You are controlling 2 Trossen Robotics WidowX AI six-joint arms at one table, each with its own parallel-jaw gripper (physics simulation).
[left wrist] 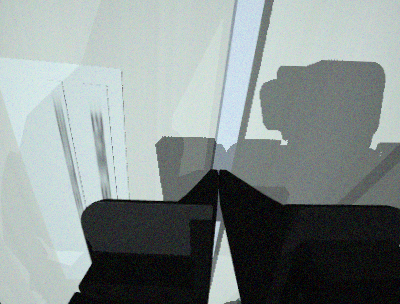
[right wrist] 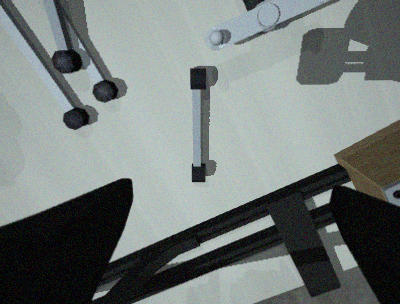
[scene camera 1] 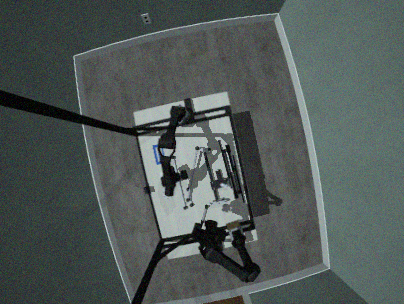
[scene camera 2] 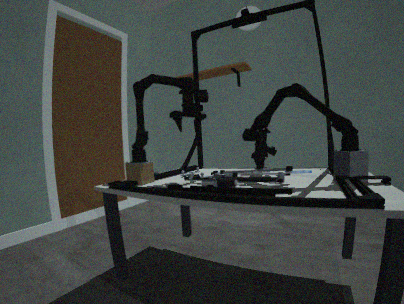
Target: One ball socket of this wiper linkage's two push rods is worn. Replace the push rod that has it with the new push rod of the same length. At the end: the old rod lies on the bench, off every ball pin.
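My left gripper (scene camera 1: pixel 170 187) (scene camera 2: pixel 260 165) (left wrist: pixel 217 176) is shut, low on the table. Its closed tips sit right over a long pale push rod (left wrist: pixel 241 75) (scene camera 1: pixel 183 196); I see nothing gripped between them. A second long rod (scene camera 1: pixel 193 172) lies beside it. Three dark sockets (right wrist: pixel 105 90) show in the right wrist view. A short rod (right wrist: pixel 197 123) (scene camera 1: pixel 204 212) with black square ends lies flat near a pale crank arm's ball pin (right wrist: pixel 215 37). My right gripper (scene camera 1: pixel 207 225) (scene camera 2: pixel 178 121) (right wrist: pixel 230 192) is open and empty, high above the short rod.
The wiper linkage's dark body (scene camera 1: pixel 217 181) (scene camera 2: pixel 219 181) sits mid-table. Black bars (scene camera 1: pixel 231 169) lie along the table's right side. A black frame rail (right wrist: pixel 235 223) and a wooden block (scene camera 1: pixel 233 224) (scene camera 2: pixel 139 172) stand by the right arm's base. A blue marked rectangle (scene camera 1: pixel 154 154) (scene camera 2: pixel 301 171) lies near the left arm.
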